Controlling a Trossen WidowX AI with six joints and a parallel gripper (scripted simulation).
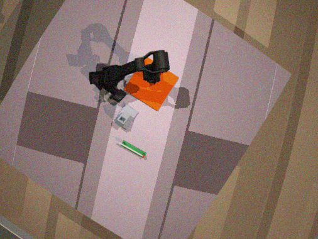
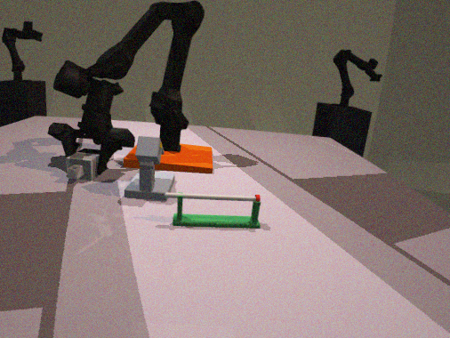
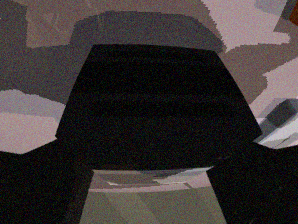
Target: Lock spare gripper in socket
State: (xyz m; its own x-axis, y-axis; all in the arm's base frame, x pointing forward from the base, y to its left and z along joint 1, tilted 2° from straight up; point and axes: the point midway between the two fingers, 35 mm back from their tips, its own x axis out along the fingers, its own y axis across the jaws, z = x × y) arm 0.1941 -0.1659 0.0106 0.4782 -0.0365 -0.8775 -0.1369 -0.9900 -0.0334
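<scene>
The grey mount lies 15 cm to the left of my gripper tip, 6 cm ahead of it and 5 cm above it. The rest, counted from my gripper tip: green rack 27 cm to the left, 18 cm ahead, 2 cm above; spare gripper 2 cm above.
</scene>
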